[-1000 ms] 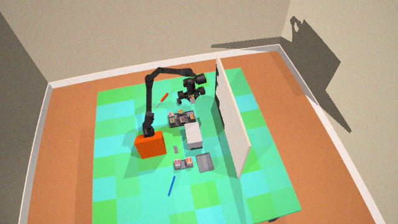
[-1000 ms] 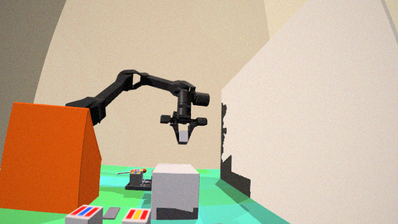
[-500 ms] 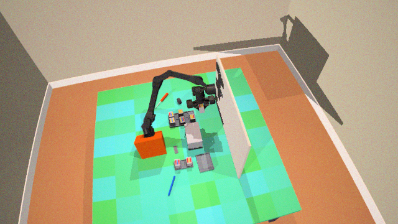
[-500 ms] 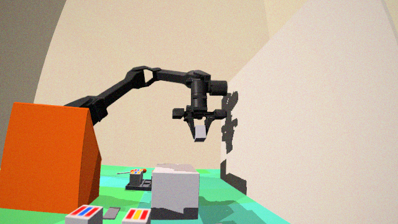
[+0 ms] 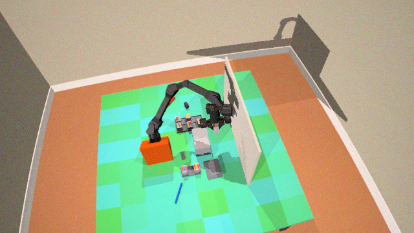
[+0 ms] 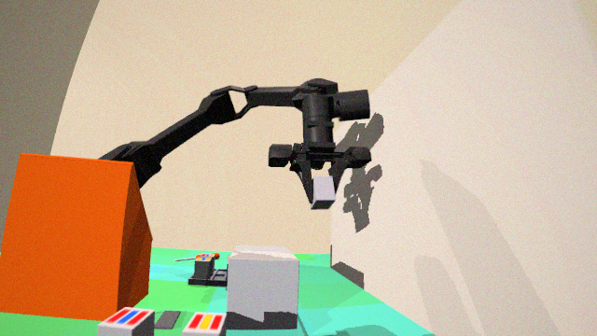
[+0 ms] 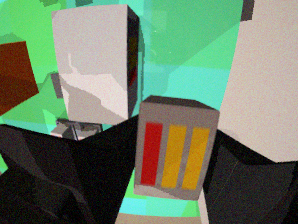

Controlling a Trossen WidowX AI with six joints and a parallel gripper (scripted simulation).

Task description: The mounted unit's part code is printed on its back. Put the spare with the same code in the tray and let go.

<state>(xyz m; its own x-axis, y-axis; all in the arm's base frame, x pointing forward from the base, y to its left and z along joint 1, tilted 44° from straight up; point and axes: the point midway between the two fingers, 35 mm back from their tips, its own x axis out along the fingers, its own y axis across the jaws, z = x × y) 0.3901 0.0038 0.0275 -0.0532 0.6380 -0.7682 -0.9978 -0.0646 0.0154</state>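
Right now the grey tray is 180 mm to the right of my gripper tip, 180 mm below it and 50 mm behind it. Round my gripper tip: grey spare block: 30 mm above; then tall panel: 140 mm ahead, 40 mm above, 20 mm to the left; then grey mounted unit: 140 mm below, 100 mm behind, 20 mm to the left.
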